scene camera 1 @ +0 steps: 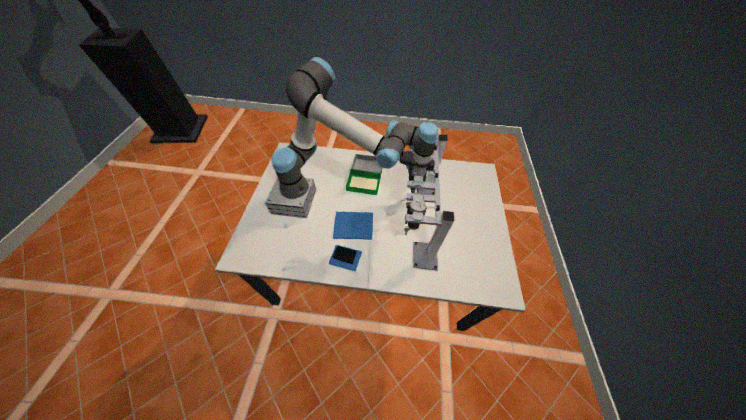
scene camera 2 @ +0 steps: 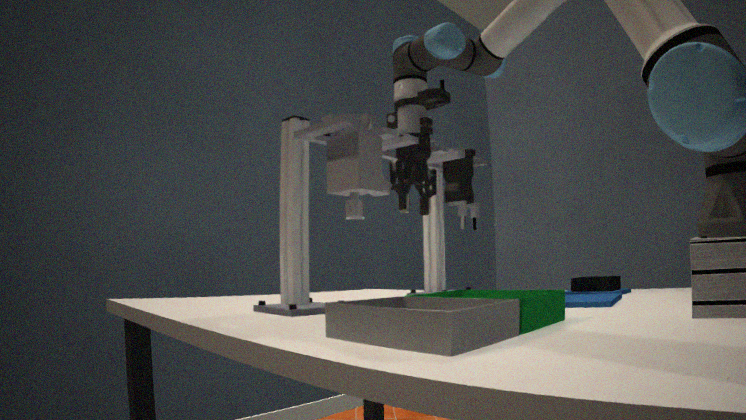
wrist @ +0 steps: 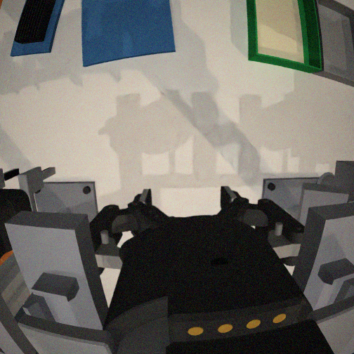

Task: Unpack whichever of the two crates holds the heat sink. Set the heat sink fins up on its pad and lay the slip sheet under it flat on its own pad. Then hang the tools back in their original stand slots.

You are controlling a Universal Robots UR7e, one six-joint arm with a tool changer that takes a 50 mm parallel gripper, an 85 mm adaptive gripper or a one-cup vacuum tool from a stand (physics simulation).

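Places are measured from the arm's base along level axes (x back, y up, z left), in metres.
Where they show: hand, its tool point: (scene camera 2: 412,129); arm's base, origin of its link: (scene camera 1: 294,188).
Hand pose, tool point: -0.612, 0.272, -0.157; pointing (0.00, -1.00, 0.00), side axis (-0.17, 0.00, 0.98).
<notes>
Each offset is from my tool point to the top centre of the thing, as dx, dy, dz. "*": to the spot under its first point.
The black heat sink @(+0.353, -0.337, -0.220) (scene camera 1: 345,254) (scene camera 2: 595,283) (wrist: 35,20) lies fins up on the small blue pad @(* +0.357, -0.366, -0.275) (scene camera 1: 344,266) (wrist: 32,49). The larger blue pad @(* +0.304, -0.366, -0.045) (scene camera 1: 353,225) (scene camera 2: 592,298) (wrist: 129,32) is bare. The cream slip sheet @(+0.233, -0.371, +0.243) (scene camera 1: 363,183) (wrist: 281,30) lies flat in the green crate (scene camera 1: 360,190) (scene camera 2: 542,313) (wrist: 285,63). The grey crate @(+0.213, -0.334, +0.316) (scene camera 1: 366,165) (scene camera 2: 388,328) stands against it and looks empty. My adaptive gripper (scene camera 2: 413,207) (wrist: 185,195) is open and empty, upright beneath the arm at the tool stand (scene camera 1: 441,234) (scene camera 2: 294,208), between two stand arms.
The vacuum tool @(-0.031, -0.012, +0.166) (scene camera 2: 357,161) and the 50 mm gripper (scene camera 2: 459,180) hang in the stand on either side of my gripper. Stand brackets are close on both sides in the wrist view. The robot base (scene camera 1: 291,200) stands at the table's left end.
</notes>
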